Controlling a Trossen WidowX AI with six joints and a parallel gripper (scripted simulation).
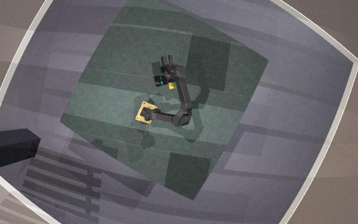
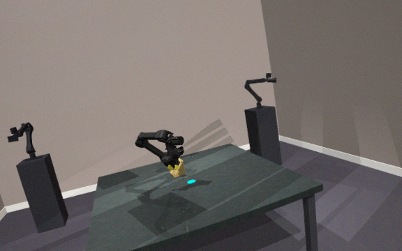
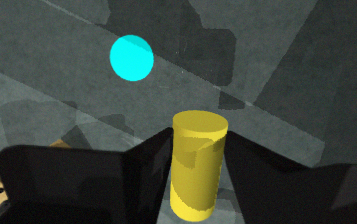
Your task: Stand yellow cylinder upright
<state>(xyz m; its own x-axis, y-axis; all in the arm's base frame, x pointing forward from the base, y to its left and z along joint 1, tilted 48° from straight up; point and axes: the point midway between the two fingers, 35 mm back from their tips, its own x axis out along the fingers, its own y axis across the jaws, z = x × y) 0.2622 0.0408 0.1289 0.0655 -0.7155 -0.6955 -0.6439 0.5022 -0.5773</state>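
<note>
Right now my gripper tip is 20 mm past the cyan circle, 90 mm to the right of it and 140 mm above it. Round my gripper tip: yellow tall cylinder 20 mm behind, 10 mm to the right.
</note>
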